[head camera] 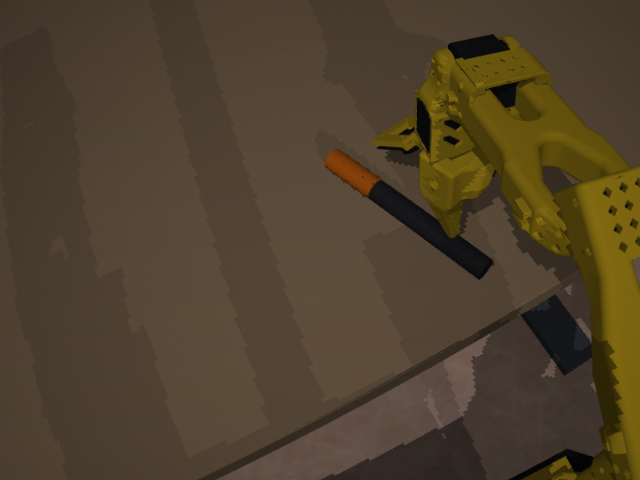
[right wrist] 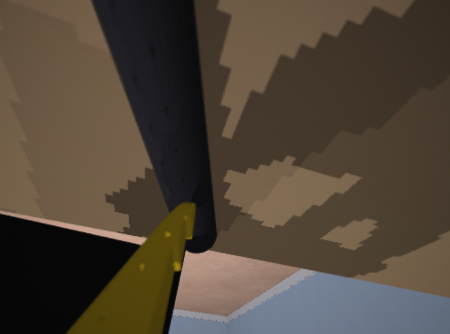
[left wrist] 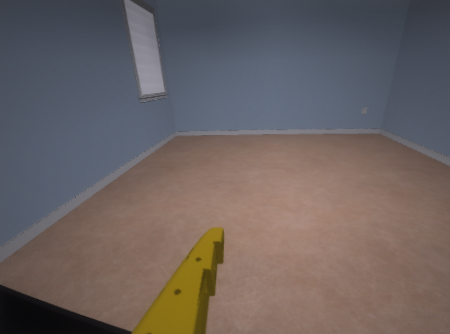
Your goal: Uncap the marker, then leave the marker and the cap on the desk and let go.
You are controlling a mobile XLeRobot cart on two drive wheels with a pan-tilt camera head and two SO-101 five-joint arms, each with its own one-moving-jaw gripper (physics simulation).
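Frame: origin at the left arm's base, x right, y up, z back, level; millimetres.
Seen in the pictures: left hand, its tool point: (left wrist: pixel 223 240); right hand, its tool point: (head camera: pixel 454 230) (right wrist: pixel 194 216).
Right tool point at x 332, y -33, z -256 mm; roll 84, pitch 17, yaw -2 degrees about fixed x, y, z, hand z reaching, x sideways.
Observation:
A point is followed by its place in that frame.
The marker lies slanting on the desk (head camera: pixel 289 330) @(y -55, x 186, z -241 mm) in the head view. Its long black body (head camera: pixel 413 219) @(y -38, x 310, z -282 mm) (right wrist: pixel 165 100) @(y -36, x 315, z -291 mm) points to the lower right, and a shorter orange section (head camera: pixel 352 172) @(y -36, x 284, z -344 mm), which looks like the cap, is joined to its upper left end. My right gripper (head camera: pixel 453 229) (right wrist: pixel 191 210) is open and empty. Its fixed jaw's tip overlaps the black body near the far end from the orange section; whether it touches is unclear. The moving jaw is out of the right wrist view. My left gripper (left wrist: pixel 218 234) is fully open, with one notched jaw showing, away from the desk.
The desk's front edge (head camera: pixel 413 365) @(y -55, x 259, z -177 mm) runs diagonally below the marker in the head view. A dark blue flat object (head camera: pixel 558 335) shows beyond that edge at the lower right. The left wrist view shows floor (left wrist: pixel 300 215) @(y -775, x -192, z 1439 mm), blue walls (left wrist: pixel 280 65) @(y 384, x -42, z 3836 mm) and a window (left wrist: pixel 146 50) @(y 682, x 1886, z 3057 mm).

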